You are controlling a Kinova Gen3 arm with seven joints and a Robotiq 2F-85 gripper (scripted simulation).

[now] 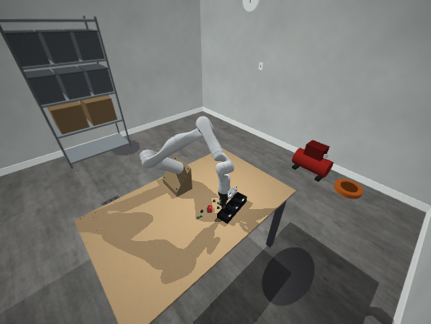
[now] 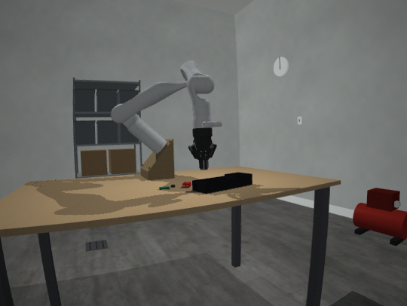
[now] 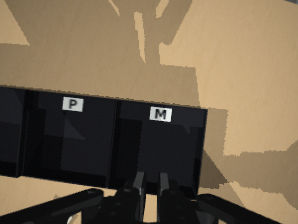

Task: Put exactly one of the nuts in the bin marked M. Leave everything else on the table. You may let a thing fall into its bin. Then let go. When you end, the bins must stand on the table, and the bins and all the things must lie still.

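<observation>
Right now my hand is 90 mm to the right of the black three-compartment bin and 70 mm above it. From my hand the other things lie so: red 9V battery: 90 mm behind, 40 mm to the right, 90 mm below; then green AA battery: 90 mm behind, 140 mm to the right, 90 mm below; then white domino: 110 mm behind, 80 mm to the left, 90 mm below.
</observation>
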